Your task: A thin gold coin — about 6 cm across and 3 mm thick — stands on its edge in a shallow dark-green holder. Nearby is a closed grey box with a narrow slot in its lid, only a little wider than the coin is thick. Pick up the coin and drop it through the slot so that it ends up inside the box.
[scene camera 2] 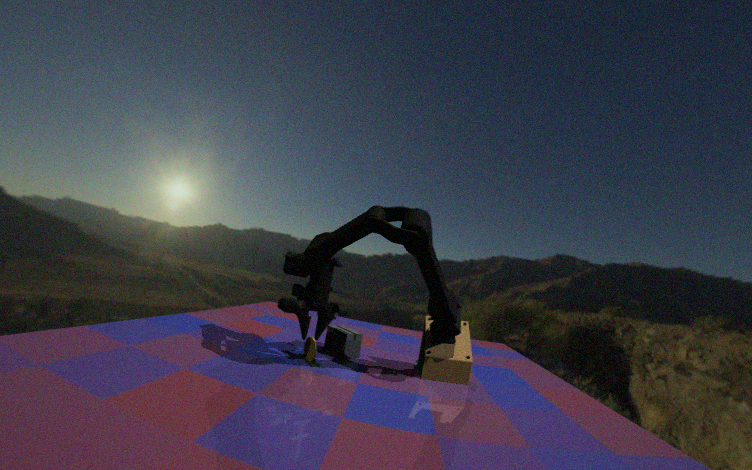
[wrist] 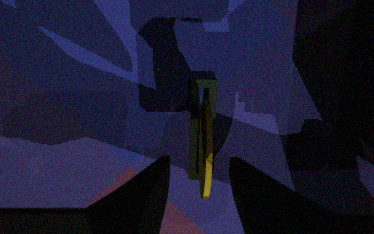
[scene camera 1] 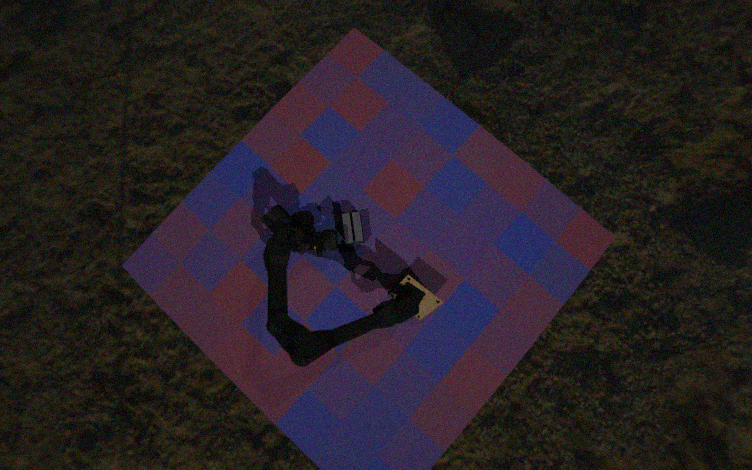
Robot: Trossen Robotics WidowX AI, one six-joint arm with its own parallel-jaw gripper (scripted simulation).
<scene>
The pictures show: the gripper and a gold coin.
The gripper is seen too in the wrist view and in scene camera 1.
</scene>
